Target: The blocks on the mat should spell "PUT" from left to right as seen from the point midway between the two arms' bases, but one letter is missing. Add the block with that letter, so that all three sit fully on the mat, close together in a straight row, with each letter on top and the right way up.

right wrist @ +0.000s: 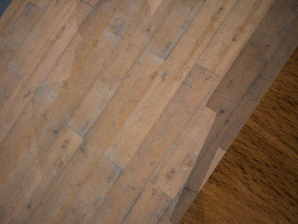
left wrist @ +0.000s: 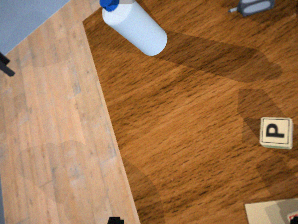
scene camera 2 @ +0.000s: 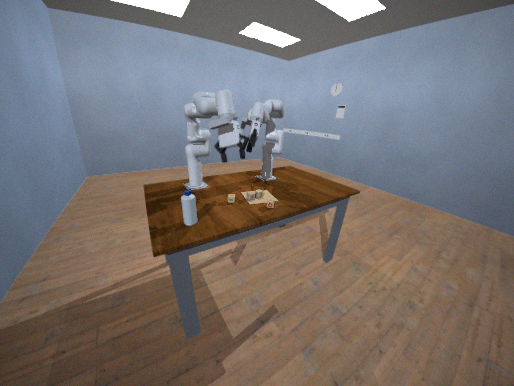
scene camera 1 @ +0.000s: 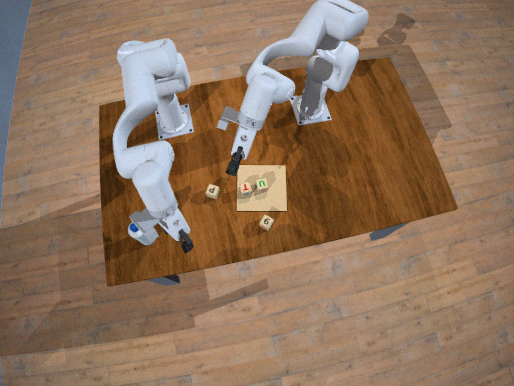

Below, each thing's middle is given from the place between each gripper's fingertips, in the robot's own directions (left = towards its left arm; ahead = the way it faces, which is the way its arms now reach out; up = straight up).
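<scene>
Distances from my right hand (scene camera 1: 179,240): P block (left wrist: 271,131) 80 mm to the left, 250 mm behind, 310 mm below; pale mat (scene camera 1: 274,199) 280 mm to the left, 260 mm behind, 330 mm below.
Relative to my left hand (scene camera 1: 233,165), the P block is 40 mm behind, 100 mm to the right and 320 mm below; the pale mat is 40 mm behind, 100 mm to the left and 340 mm below.
</scene>
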